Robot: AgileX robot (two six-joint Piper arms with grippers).
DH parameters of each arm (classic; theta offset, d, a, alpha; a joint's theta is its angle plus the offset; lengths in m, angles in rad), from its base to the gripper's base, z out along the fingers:
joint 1: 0 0.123 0 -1.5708
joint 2: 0.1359 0 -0.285 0
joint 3: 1.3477 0 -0.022 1.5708
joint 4: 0 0.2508 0 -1.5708
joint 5: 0 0 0.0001 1.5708
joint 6: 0 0.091 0 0
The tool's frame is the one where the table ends.
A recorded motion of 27 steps. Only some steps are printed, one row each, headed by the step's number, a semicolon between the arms.
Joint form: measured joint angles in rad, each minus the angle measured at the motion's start. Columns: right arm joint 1, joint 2, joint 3, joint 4, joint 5, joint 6; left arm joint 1, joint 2, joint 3, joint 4, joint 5, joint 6.
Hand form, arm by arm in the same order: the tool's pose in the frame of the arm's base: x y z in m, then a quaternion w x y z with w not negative. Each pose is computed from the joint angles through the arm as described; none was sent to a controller.
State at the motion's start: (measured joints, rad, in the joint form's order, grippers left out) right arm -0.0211 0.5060 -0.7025 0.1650 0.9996 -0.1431; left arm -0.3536 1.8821 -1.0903 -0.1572 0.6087 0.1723
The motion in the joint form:
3: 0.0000 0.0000 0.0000 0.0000 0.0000 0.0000; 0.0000 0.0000 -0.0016 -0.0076 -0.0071 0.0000
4: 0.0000 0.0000 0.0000 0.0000 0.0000 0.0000; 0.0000 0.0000 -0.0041 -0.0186 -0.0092 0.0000
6: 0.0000 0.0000 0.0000 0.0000 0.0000 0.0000; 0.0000 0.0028 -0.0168 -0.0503 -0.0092 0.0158
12: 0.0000 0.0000 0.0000 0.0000 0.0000 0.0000; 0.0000 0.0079 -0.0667 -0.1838 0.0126 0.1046
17: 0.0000 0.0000 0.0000 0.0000 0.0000 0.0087; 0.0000 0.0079 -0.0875 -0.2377 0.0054 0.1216
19: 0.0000 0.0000 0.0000 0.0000 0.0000 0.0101; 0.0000 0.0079 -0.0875 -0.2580 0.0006 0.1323
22: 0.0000 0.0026 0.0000 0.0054 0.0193 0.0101; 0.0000 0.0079 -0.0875 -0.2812 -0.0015 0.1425
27: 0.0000 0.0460 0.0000 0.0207 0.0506 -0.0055; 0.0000 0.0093 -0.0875 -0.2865 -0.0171 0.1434
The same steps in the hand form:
3: 0.0749 0.0110 0.3262 0.41843 -0.04351 0.90597 0.04740; 0.3283 -0.1302 0.1473 0.12672 0.19778 0.96971 -0.06692
4: 0.0749 0.0110 0.3262 0.41843 -0.04351 0.90597 0.04740; 0.3289 -0.1310 0.1480 0.12858 0.19367 0.97002 -0.07080
6: 0.0749 0.0110 0.3262 0.41843 -0.04351 0.90597 0.04740; 0.3314 -0.1336 0.1502 0.13289 0.18979 0.96940 -0.08109
12: 0.0749 0.0110 0.3262 0.41843 -0.04351 0.90597 0.04740; 0.3389 -0.1440 0.1612 0.14442 0.18659 0.96381 -0.12413
17: 0.0749 0.0110 0.3262 0.41822 -0.03956 0.90615 0.04922; 0.3433 -0.1483 0.1673 0.15769 0.17544 0.96124 -0.14273
19: 0.0749 0.0110 0.3262 0.41819 -0.03893 0.90617 0.04951; 0.3436 -0.1493 0.1678 0.16027 0.17279 0.96041 -0.14857
22: 0.0742 0.0116 0.3247 0.40839 -0.03949 0.91041 0.05304; 0.3437 -0.1504 0.1682 0.16147 0.16905 0.95977 -0.15555
27: 0.0809 0.0129 0.3196 0.37499 -0.04588 0.92393 0.06022; 0.3451 -0.1507 0.1682 0.16825 0.16593 0.95906 -0.15608

